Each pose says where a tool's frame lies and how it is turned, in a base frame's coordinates. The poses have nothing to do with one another.
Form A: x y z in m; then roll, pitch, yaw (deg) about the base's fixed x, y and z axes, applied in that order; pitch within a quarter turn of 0, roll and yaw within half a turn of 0.
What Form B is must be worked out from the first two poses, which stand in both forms.
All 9 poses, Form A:
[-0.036, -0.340, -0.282, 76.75, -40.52, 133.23]
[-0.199, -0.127, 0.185, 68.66, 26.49, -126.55]
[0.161, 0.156, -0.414, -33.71, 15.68, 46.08]
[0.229, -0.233, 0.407, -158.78, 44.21, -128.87]
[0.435, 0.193, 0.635, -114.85, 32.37, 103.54]
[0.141, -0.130, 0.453, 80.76, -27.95, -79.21]
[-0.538, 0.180, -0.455, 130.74, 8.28, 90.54]
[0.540, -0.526, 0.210, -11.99, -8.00, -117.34]
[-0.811, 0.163, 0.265, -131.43, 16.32, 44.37]
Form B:
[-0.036, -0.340, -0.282, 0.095, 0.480, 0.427, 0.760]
[-0.199, -0.127, 0.185, 0.246, 0.416, -0.405, -0.776]
[0.161, 0.156, -0.414, 0.857, -0.315, 0.008, 0.407]
[0.229, -0.233, 0.407, 0.407, -0.330, 0.851, 0.006]
[0.435, 0.193, 0.635, 0.135, -0.619, -0.543, 0.552]
[0.141, -0.130, 0.453, 0.669, 0.367, -0.543, -0.351]
[-0.538, 0.180, -0.455, 0.339, 0.617, 0.665, 0.249]
[0.540, -0.526, 0.210, 0.510, -0.113, 0.053, -0.851]
[-0.811, 0.163, 0.265, 0.328, -0.858, -0.287, 0.274]

